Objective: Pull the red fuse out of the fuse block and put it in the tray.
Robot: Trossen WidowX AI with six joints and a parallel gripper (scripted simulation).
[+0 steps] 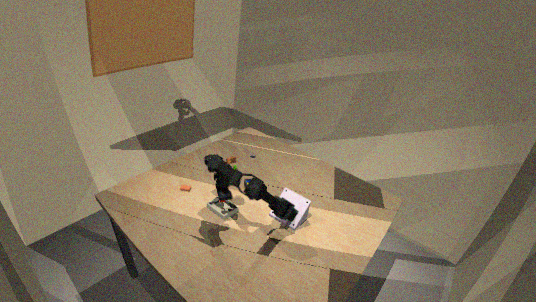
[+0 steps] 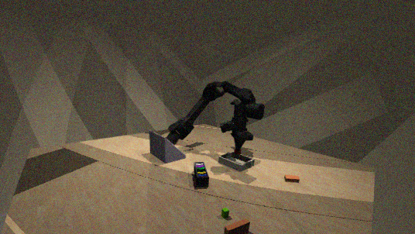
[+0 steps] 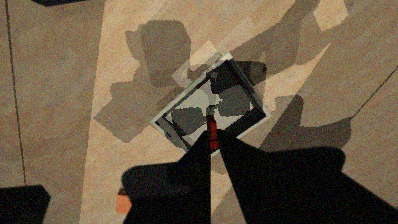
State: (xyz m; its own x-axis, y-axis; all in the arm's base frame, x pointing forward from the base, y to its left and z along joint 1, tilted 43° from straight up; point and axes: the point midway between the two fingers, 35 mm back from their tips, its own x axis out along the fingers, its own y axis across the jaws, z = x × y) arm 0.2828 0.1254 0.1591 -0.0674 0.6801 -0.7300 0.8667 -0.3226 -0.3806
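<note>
The red fuse is 1 cm below my gripper tip. The rest, counted from my gripper tip: grey tray: 6 cm below.
</note>
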